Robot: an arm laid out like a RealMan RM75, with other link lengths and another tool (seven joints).
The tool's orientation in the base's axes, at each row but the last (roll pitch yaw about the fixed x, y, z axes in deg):
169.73, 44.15, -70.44
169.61, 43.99, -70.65
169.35, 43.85, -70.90
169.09, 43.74, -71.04
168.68, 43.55, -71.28
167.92, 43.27, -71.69
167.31, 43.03, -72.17
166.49, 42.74, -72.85
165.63, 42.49, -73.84
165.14, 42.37, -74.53
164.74, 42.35, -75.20
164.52, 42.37, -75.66
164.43, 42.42, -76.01
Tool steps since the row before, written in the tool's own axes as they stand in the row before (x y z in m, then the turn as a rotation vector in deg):
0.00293, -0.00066, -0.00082, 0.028, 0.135, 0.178
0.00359, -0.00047, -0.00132, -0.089, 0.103, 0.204
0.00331, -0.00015, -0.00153, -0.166, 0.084, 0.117
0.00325, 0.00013, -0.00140, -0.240, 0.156, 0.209
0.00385, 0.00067, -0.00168, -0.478, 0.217, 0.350
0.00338, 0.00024, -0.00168, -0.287, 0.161, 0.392
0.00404, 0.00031, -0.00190, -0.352, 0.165, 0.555
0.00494, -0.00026, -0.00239, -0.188, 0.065, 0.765
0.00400, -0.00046, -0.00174, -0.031, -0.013, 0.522
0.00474, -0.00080, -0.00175, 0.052, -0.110, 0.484
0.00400, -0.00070, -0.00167, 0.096, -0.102, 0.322
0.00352, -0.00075, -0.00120, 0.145, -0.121, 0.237
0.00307, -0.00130, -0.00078, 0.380, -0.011, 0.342
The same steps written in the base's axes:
0.00161, -0.00217, -0.00155, -0.184, 0.025, -0.128
0.00180, -0.00300, -0.00162, -0.193, 0.134, -0.069
0.00152, -0.00308, -0.00123, -0.160, 0.144, 0.043
0.00121, -0.00309, -0.00124, -0.278, 0.216, 0.039
0.00098, -0.00391, -0.00136, -0.444, 0.434, 0.111
0.00125, -0.00340, -0.00108, -0.368, 0.351, -0.058
0.00142, -0.00402, -0.00135, -0.454, 0.487, -0.129
0.00230, -0.00470, -0.00169, -0.418, 0.533, -0.408
0.00196, -0.00361, -0.00154, -0.214, 0.320, -0.354
0.00238, -0.00401, -0.00210, -0.096, 0.280, -0.402
0.00208, -0.00350, -0.00164, -0.027, 0.155, -0.314
0.00181, -0.00289, -0.00167, 0.035, 0.080, -0.290
0.00203, -0.00211, -0.00177, -0.065, -0.074, -0.502

